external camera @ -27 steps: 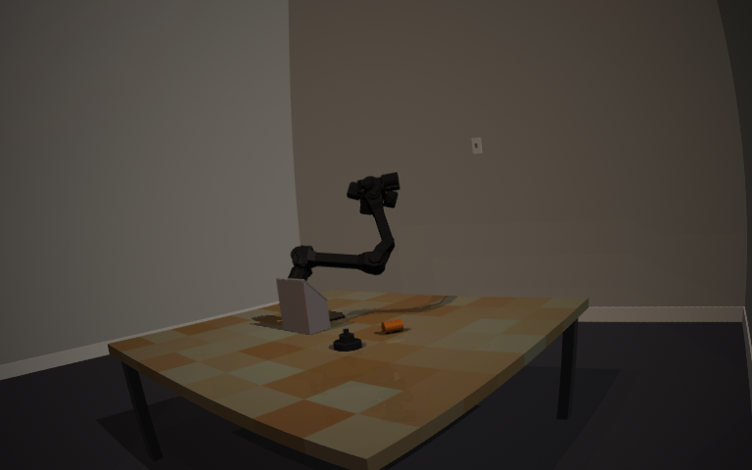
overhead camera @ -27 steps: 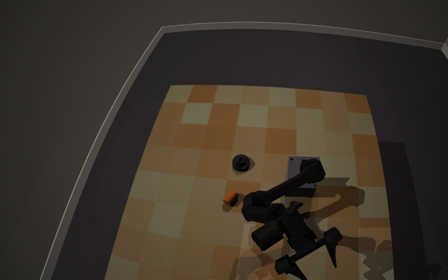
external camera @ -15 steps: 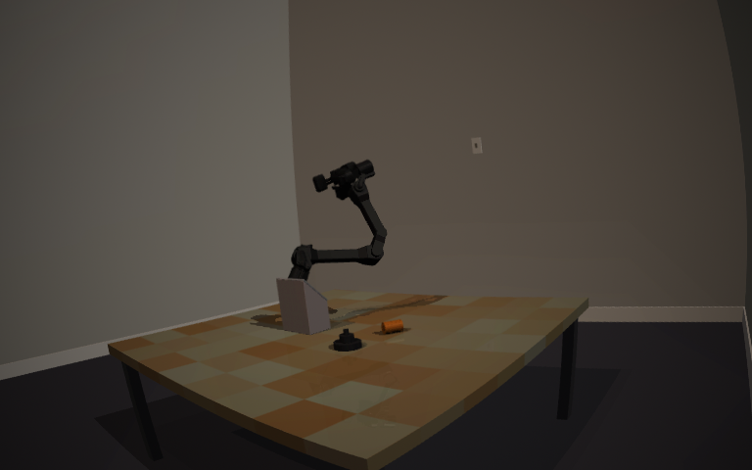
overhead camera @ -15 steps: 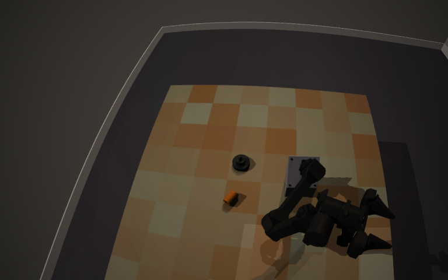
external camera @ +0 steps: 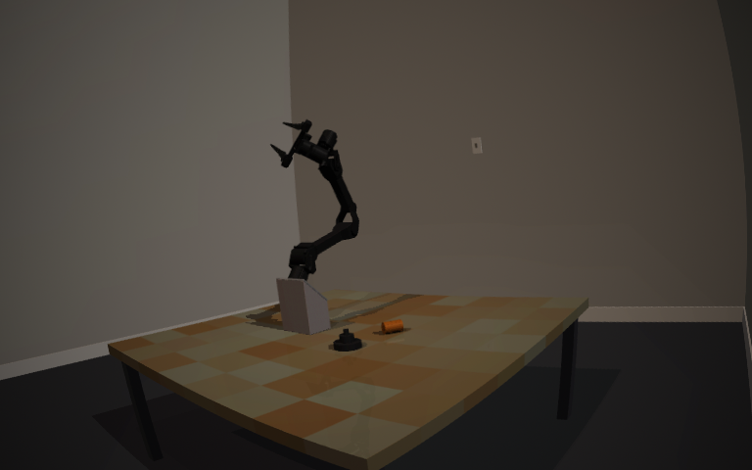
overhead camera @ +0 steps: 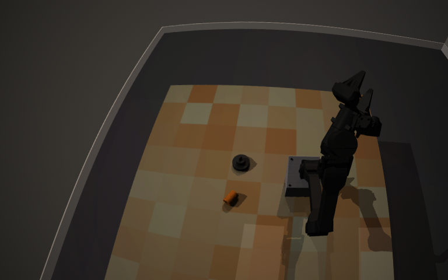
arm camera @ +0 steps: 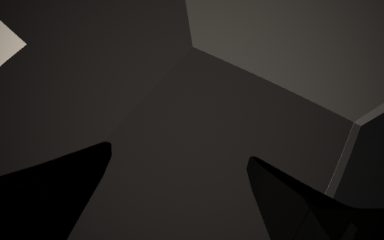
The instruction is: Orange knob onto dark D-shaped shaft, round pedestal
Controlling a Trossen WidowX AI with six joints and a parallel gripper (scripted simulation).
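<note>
Now: gripper tip 67 cm above the orange knob, 42 cm short of it and 5 cm to the right of it. Also, from my gripper tip: shaft pedestal: 66 cm below, 40 cm ahead, 14 cm to the right.
</note>
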